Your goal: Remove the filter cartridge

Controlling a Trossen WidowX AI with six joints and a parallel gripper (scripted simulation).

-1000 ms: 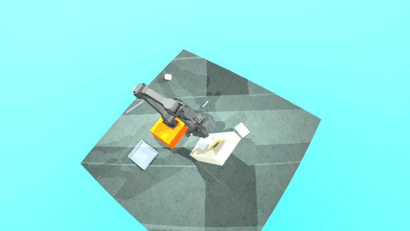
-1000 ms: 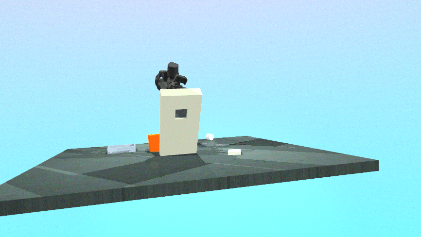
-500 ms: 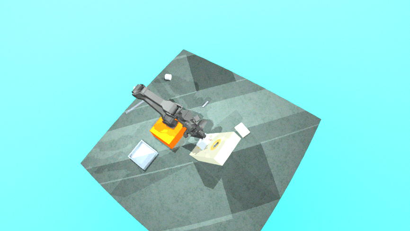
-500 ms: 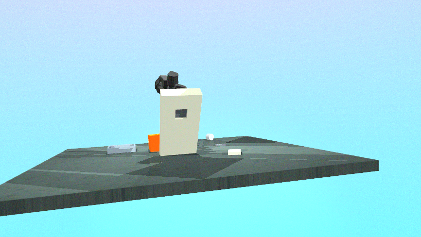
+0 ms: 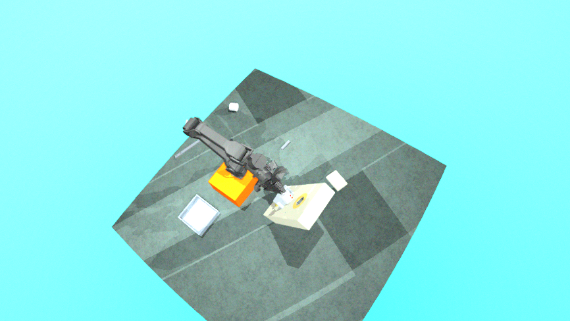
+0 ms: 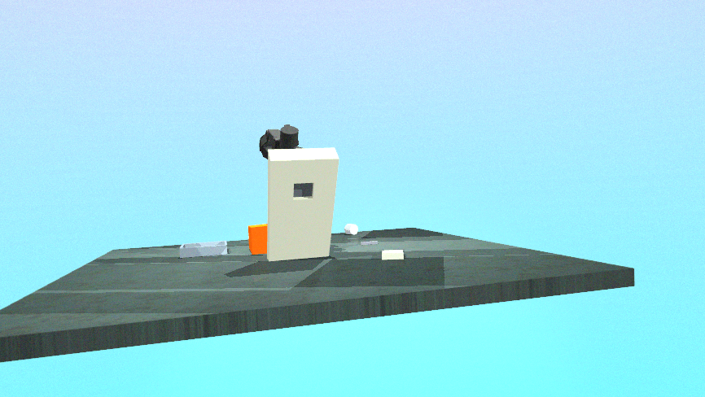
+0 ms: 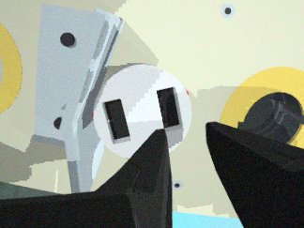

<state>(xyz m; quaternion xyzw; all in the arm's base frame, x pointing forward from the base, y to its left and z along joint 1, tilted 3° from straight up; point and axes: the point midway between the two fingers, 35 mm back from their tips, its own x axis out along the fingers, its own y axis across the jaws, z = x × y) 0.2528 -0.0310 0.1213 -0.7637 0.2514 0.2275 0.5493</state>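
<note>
Now: the filter cartridge 1 cm ahead of my gripper tip and 3 cm below it. From my gripper tip the other things lie so: white block 15 cm ahead, 23 cm to the left, 20 cm below; then tray 38 cm behind, 23 cm to the right, 20 cm below; then service panel 5 cm ahead, 1 cm to the right, 5 cm below.
</note>
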